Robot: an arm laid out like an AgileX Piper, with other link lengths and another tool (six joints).
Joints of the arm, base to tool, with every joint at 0 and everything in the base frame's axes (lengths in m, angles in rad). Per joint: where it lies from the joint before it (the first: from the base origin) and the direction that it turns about. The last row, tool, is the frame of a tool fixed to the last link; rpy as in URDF.
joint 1: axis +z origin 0 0 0.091
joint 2: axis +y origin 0 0 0
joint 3: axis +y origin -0.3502 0 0.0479
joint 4: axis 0.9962 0 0.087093 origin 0.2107 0 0.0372
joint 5: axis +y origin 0 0 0
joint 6: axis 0.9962 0 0.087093 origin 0.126 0 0.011
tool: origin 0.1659 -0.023 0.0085 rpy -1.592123 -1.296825 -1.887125
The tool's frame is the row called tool.
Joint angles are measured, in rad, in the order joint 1, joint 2, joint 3, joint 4, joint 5, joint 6. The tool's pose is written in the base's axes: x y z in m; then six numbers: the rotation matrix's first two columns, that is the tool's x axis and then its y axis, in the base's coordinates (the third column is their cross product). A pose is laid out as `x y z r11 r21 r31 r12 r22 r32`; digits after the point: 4 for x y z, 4 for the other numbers.
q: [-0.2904, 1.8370, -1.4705, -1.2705, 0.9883, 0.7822]
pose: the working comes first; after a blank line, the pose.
Where each joint sits with the arm in this pose, in the base's axes (m; each line is computed from the numbers above, not from the rounded line before):
joint 1: 0.0000 0.0000 0.0910
joint 2: 0.0000 0.0000 0.0910
joint 3: 0.1325 -0.0396 0.4163
joint 4: 0.3338 -0.0998 0.3755
joint 5: 0.3338 -0.0998 0.3755
joint 6: 0.3607 -0.2131 0.3263
the tool: 0.3784 -0.3716 0.2743

0.3784 -0.3716 0.2743 0.6301 -0.1783 0.7557 -0.7745 -0.0751 0.6281
